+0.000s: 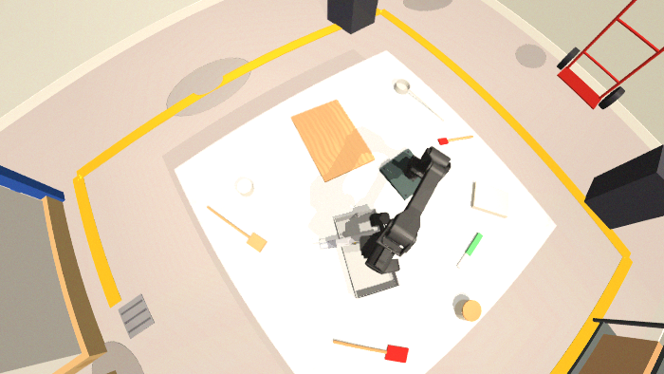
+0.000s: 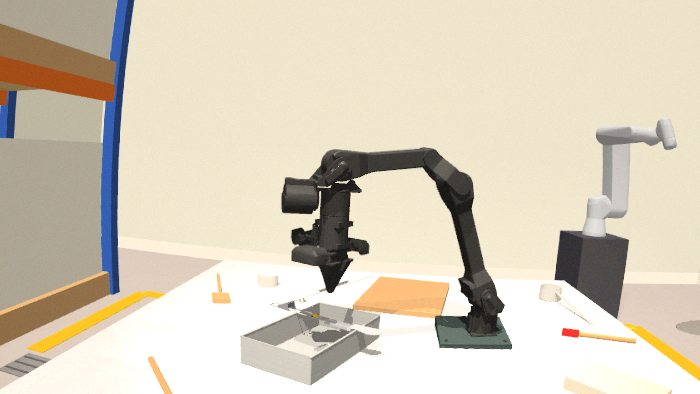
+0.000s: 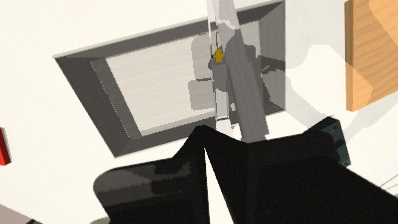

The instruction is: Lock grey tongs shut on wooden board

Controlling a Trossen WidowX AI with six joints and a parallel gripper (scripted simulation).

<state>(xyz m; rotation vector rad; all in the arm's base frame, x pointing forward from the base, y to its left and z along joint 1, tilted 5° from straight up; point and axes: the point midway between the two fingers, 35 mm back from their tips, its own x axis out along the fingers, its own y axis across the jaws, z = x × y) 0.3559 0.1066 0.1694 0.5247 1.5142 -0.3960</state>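
My gripper tip is 8 cm above the yellow mark, 7 cm to the left of it and 3 cm short of it. From my gripper tip the other things lie so: cork-topped cylinder (43 cm to the left, 11 cm behind, 10 cm below); red-headed spatula (29 cm to the left, 24 cm ahead, 13 cm below); grey roasting tin (11 cm below, 3 cm ahead, 1 cm to the right).
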